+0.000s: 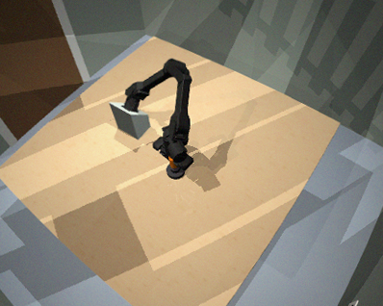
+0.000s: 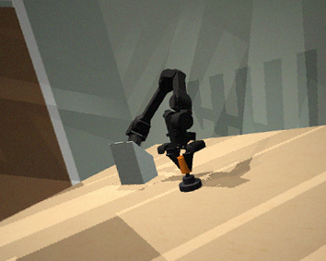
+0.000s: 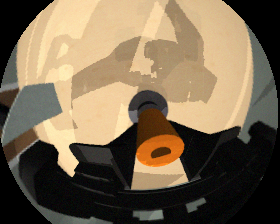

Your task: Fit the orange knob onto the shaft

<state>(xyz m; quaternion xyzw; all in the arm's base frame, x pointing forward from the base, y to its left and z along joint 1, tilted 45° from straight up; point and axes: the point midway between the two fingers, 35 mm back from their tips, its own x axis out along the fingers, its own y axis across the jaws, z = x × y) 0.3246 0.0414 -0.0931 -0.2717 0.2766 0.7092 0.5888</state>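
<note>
Right now the orange knob is 20 mm above my gripper tip. The rest, counted from my gripper tip: dark round pedestal: 40 mm below.
</note>
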